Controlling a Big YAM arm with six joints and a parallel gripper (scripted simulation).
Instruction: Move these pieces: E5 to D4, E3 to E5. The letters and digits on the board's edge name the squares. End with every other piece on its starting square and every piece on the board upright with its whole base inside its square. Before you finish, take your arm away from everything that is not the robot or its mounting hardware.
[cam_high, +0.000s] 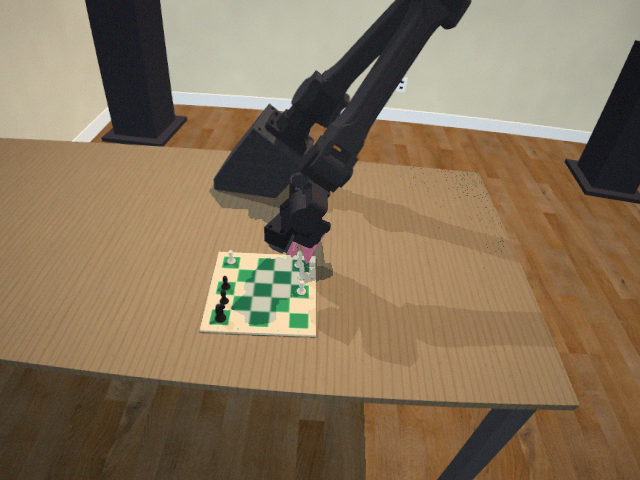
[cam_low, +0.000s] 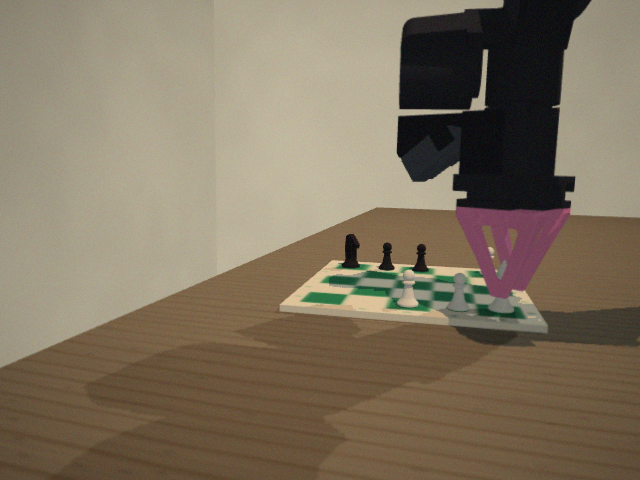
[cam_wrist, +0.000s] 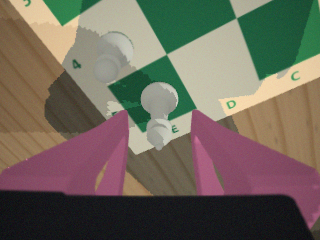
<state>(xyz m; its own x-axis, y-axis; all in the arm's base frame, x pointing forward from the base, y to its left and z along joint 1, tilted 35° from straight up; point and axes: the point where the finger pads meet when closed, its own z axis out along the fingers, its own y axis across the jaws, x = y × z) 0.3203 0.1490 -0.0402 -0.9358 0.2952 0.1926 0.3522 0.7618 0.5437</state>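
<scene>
My gripper is now right at the white bishop. Also, from my hand: black knight 18 cm ahead, 12 cm to the right, 1 cm below; then cream chessboard 9 cm ahead, 6 cm to the right, 3 cm below.
</scene>
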